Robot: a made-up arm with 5 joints.
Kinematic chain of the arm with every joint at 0, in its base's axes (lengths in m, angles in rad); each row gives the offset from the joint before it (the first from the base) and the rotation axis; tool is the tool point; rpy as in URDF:
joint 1: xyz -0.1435 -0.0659 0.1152 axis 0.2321 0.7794 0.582
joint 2: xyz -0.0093 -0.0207 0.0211 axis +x
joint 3: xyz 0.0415 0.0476 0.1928 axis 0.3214 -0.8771 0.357
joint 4: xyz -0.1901 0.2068 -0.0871 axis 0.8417 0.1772 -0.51
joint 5: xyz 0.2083 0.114 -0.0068 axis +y
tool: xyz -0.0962 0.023 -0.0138 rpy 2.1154 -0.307 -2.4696
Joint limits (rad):
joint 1: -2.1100..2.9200
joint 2: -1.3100..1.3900
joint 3: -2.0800..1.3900
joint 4: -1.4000..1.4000
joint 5: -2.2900..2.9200
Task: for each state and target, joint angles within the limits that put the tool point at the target. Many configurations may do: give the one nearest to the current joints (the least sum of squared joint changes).
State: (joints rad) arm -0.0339 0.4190 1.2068 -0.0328 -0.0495
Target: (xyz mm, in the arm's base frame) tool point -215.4 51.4 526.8
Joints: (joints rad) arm 0.0059 0.9822 1.2968 -0.0650 -0.3189
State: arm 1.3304 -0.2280 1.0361 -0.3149 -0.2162
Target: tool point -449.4 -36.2 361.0
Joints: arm 1.8442 -0.8250 1.2260 -0.3470 -0.3042
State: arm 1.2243 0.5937 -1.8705 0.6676 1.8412
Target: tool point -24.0 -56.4 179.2
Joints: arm 1.3223 0.8429 -1.8886 1.0733 1.7945
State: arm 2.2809 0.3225 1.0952 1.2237 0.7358
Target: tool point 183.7 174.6 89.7
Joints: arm 2.5711 0.7730 0.8014 0.3837 0.9682
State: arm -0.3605 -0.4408 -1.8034 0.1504 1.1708
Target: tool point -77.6 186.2 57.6
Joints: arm -0.1766 -0.2126 -1.8286 0.1759 1.1084
